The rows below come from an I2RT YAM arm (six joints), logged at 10 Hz.
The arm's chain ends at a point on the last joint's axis. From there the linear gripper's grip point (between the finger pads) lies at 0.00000 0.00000 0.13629 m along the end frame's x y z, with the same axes.
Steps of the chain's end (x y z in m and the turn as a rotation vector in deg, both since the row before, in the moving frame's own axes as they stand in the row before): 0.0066 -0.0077 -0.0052 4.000 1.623 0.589; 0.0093 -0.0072 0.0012 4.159 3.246 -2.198; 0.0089 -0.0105 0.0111 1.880 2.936 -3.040; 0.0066 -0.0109 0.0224 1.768 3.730 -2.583; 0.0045 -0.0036 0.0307 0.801 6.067 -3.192; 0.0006 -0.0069 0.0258 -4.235 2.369 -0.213
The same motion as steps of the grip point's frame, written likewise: 0.0105 -0.0172 -0.0056 4.000 1.623 0.589; 0.0168 -0.0172 0.0006 4.159 3.246 -2.198; 0.0158 -0.0152 0.0108 1.880 2.936 -3.040; 0.0154 -0.0153 0.0220 1.768 3.730 -2.583; 0.0188 -0.0059 0.0299 0.801 6.067 -3.192; 0.0062 0.0032 0.0253 -4.235 2.369 -0.213
